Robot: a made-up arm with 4 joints.
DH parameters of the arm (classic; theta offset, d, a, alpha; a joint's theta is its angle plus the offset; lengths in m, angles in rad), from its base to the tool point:
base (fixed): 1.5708 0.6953 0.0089 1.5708
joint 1: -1.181 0 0.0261 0
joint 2: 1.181 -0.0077 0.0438 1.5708
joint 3: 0 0.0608 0.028 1.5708
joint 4: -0.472 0 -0.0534 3.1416
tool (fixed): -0.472 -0.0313 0 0
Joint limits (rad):
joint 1: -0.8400..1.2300
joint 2: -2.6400..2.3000
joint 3: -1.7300..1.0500
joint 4: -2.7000..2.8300
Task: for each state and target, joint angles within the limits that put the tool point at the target. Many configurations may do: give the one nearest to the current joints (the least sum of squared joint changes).
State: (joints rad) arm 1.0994 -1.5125 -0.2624 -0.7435
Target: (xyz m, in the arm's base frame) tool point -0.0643 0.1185 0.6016
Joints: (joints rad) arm 1.2300 -1.0450 -0.6725 -1.5556
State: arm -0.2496 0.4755 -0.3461 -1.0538
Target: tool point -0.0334 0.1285 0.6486
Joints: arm 0.1624 0.9407 -0.5732 -0.5224
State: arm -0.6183 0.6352 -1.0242 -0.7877
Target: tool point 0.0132 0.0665 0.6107
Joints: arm -0.3719 0.9968 -1.5523 0.0867
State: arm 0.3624 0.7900 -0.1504 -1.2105
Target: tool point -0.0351 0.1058 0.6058
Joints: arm 0.0209 0.6355 -0.4342 -0.4938
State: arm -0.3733 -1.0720 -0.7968 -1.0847
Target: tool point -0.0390 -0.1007 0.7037
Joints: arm -0.3381 -1.7639 -1.0105 -0.8973
